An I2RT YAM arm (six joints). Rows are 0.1 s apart.
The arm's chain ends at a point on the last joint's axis. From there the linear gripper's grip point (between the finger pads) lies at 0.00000 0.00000 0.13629 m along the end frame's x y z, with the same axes.
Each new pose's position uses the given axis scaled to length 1; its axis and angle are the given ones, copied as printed.
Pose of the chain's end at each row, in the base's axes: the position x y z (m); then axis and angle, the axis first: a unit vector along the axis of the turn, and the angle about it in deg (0 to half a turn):
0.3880 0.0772 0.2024 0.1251 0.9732 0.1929 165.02
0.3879 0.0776 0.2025 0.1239 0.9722 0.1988 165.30
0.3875 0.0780 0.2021 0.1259 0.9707 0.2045 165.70
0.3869 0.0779 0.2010 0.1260 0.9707 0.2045 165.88
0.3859 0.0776 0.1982 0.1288 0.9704 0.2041 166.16
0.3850 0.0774 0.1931 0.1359 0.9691 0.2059 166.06
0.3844 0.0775 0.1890 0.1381 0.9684 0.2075 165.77
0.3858 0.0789 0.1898 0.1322 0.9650 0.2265 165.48
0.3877 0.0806 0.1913 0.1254 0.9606 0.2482 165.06
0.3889 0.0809 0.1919 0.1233 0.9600 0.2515 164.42
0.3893 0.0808 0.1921 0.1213 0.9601 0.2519 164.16
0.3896 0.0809 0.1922 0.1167 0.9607 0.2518 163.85
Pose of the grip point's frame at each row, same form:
0.4288 0.1231 0.0807 0.1251 0.9732 0.1929 165.02
0.4281 0.1251 0.0813 0.1239 0.9722 0.1988 165.30
0.4271 0.1270 0.0813 0.1259 0.9707 0.2045 165.70
0.4261 0.1270 0.0801 0.1260 0.9707 0.2045 165.88
0.4246 0.1266 0.0771 0.1288 0.9704 0.2041 166.16
0.4243 0.1265 0.0722 0.1359 0.9691 0.2059 166.06
0.4245 0.1268 0.0684 0.1381 0.9684 0.2075 165.77
0.4268 0.1330 0.0716 0.1322 0.9650 0.2265 165.48
0.4298 0.1401 0.0761 0.1254 0.9606 0.2482 165.06
0.4323 0.1410 0.0775 0.1233 0.9600 0.2515 164.42
0.4332 0.1410 0.0780 0.1213 0.9601 0.2519 164.16
0.4339 0.1411 0.0782 0.1167 0.9607 0.2518 163.85

